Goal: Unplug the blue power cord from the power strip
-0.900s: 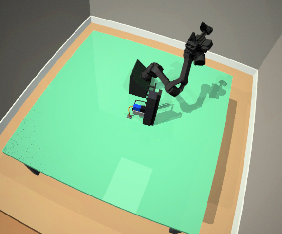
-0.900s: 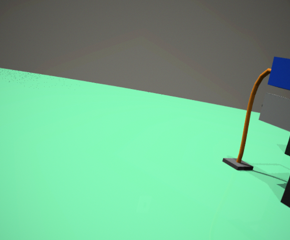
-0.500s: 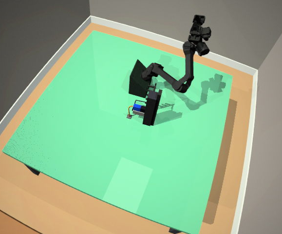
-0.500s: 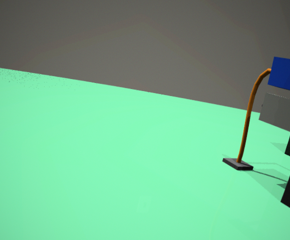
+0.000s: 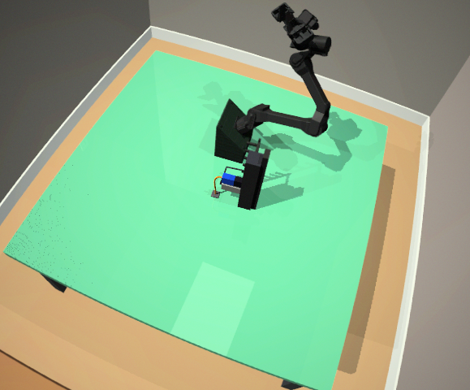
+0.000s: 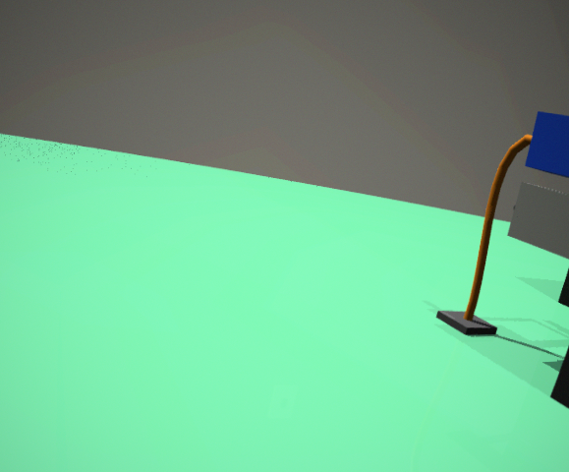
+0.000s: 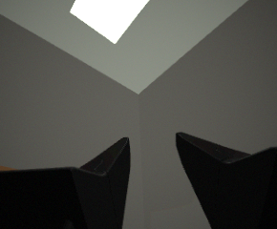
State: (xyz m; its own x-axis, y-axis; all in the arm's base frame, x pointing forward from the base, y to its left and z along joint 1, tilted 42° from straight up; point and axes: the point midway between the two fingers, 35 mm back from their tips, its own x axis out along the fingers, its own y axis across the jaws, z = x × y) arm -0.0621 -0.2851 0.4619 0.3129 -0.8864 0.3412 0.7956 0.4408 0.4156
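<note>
Right now my gripper tip is 29 cm short of the blue plug, 5 cm to the left of it and 55 cm above it. The rest, counted from my gripper tip: grey anchor plate 29 cm ahead, 11 cm to the right, 69 cm below.
</note>
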